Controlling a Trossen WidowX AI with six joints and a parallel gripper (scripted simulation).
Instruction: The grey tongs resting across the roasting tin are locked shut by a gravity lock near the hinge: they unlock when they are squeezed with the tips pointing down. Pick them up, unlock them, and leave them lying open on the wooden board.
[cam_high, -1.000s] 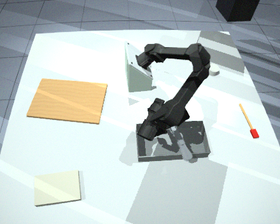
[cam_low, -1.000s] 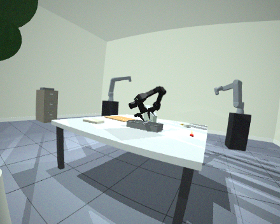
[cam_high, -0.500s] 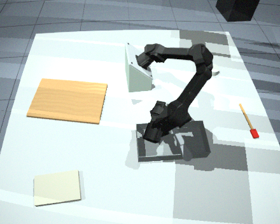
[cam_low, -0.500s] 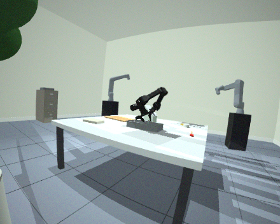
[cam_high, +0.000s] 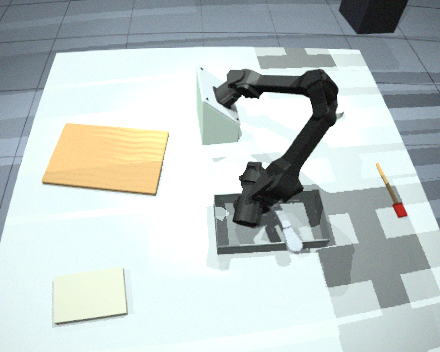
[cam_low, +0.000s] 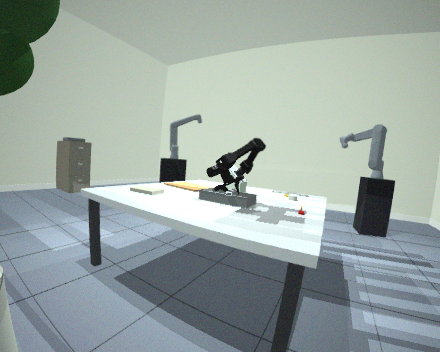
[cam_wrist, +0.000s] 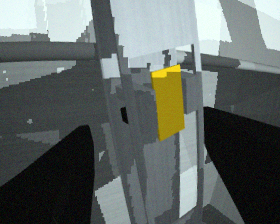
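The grey roasting tin is 4 cm ahead of my gripper tip and 3 cm to the right of it. The rest, counted from my gripper tip: yellow lock piece 3 cm above, 2 cm to the right, 2 cm behind; then small white cylinder 34 cm behind, 33 cm to the left, 1 cm below; then wooden board 46 cm to the right, 29 cm behind, 2 cm below.
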